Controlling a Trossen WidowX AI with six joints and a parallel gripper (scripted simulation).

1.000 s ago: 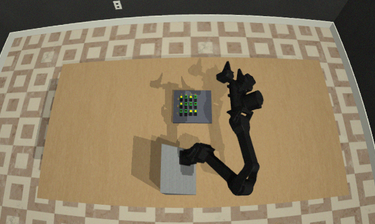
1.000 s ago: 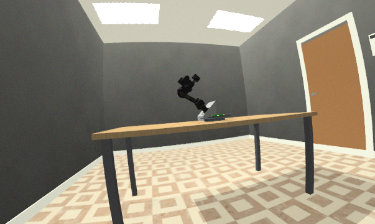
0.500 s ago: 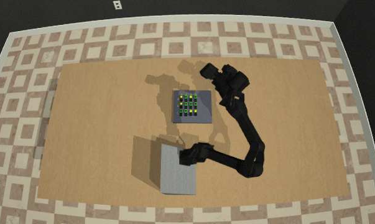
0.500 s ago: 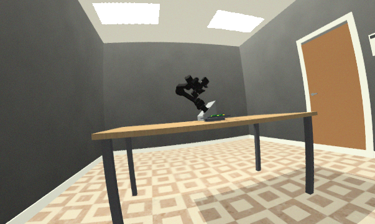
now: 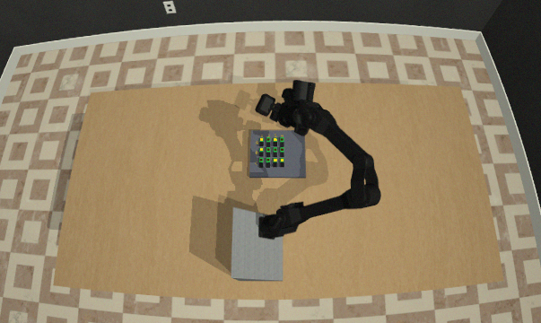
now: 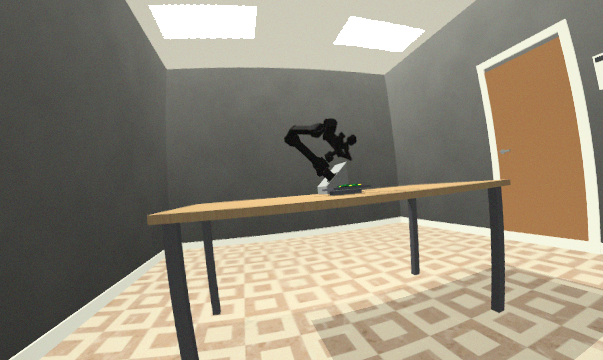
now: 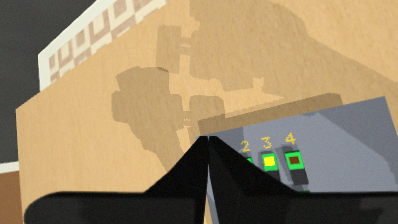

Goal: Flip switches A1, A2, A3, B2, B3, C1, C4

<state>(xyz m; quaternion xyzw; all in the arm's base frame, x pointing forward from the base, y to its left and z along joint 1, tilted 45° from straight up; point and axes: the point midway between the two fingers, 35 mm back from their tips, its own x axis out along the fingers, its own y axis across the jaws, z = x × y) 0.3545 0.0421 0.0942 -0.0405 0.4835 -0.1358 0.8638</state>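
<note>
Now: hand 2 cm past the switch A1, 6 cm to the right of it and 15 cm above it. Also, from my hand: switch A2: 3 cm behind, 4 cm to the left, 15 cm below; then switch A4: 3 cm behind, 1 cm to the right, 15 cm below; then switch A3: 2 cm behind, 1 cm to the left, 15 cm below.
</note>
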